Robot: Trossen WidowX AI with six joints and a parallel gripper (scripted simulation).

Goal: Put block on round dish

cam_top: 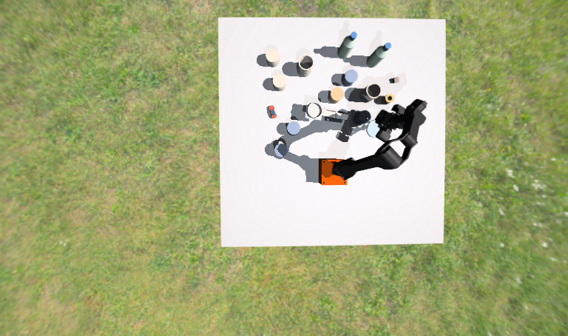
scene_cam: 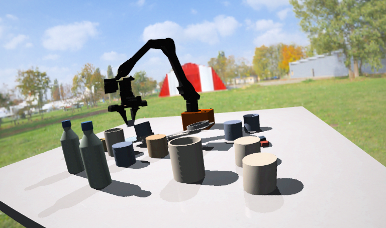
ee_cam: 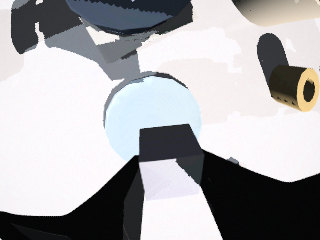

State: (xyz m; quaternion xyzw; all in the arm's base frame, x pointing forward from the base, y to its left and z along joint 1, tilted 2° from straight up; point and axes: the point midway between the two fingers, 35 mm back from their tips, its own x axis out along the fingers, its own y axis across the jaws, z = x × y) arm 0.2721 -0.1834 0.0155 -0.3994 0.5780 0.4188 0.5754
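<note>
Right now the pale blue round dish is 8 cm below my gripper tip, 1 cm to the right of it and 1 cm behind it. The rest, counted from my gripper tip: red toy car 59 cm to the left, 7 cm below, 3 cm behind; grey block right at my gripper tip; dark blue cup 9 cm to the left, 3 cm ahead, 2 cm below.
</note>
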